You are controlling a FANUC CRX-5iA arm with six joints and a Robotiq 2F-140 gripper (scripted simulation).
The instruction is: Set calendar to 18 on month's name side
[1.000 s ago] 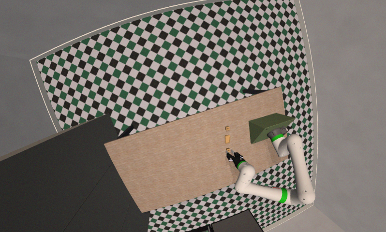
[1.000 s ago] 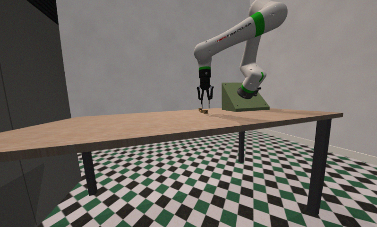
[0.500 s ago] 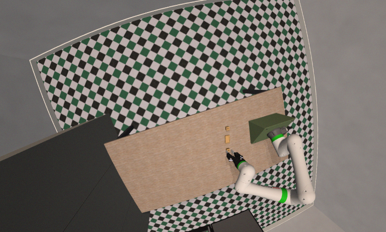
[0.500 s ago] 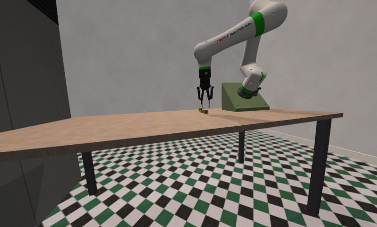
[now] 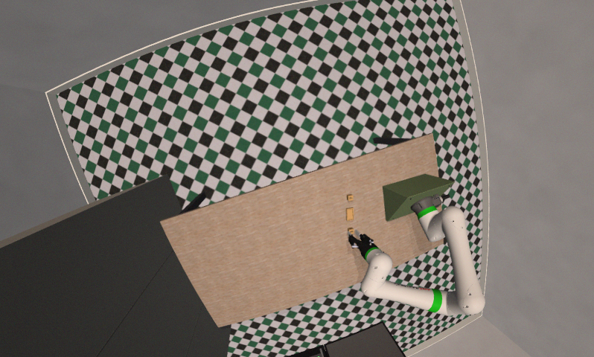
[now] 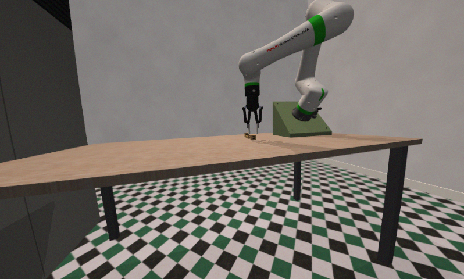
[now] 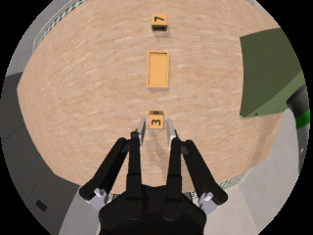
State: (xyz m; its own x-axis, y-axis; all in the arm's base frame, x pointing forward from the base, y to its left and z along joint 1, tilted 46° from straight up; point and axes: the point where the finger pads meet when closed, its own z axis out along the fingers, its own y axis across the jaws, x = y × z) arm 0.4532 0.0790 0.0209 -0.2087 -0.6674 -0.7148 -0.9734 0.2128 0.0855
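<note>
The tray lies 11 cm to the right of my hand, 6 cm below it and 2 cm behind it.
</note>
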